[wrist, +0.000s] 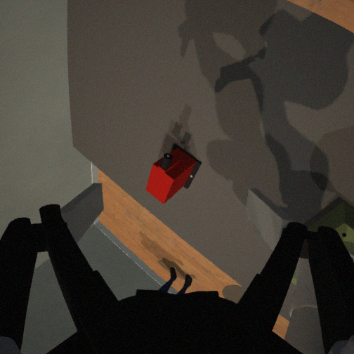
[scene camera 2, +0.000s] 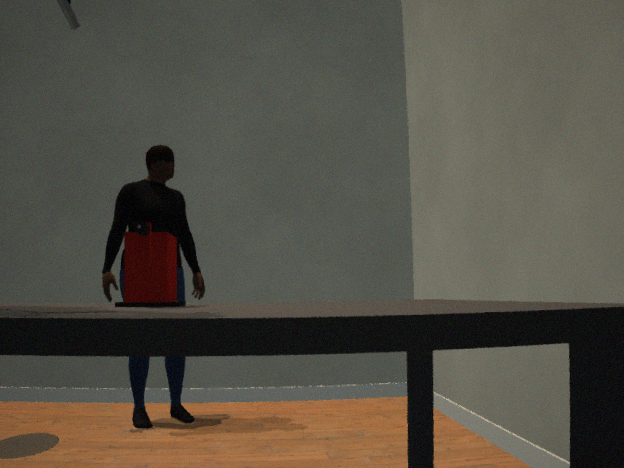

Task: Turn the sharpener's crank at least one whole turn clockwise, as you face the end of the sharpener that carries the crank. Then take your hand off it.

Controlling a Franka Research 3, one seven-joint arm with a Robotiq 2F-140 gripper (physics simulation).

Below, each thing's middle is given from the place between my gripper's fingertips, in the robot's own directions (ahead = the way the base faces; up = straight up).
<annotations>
The red sharpener (scene camera 2: 155,285) is 180 mm ahead of my hand, 230 mm to the left of it and 290 mm below it.
</annotations>
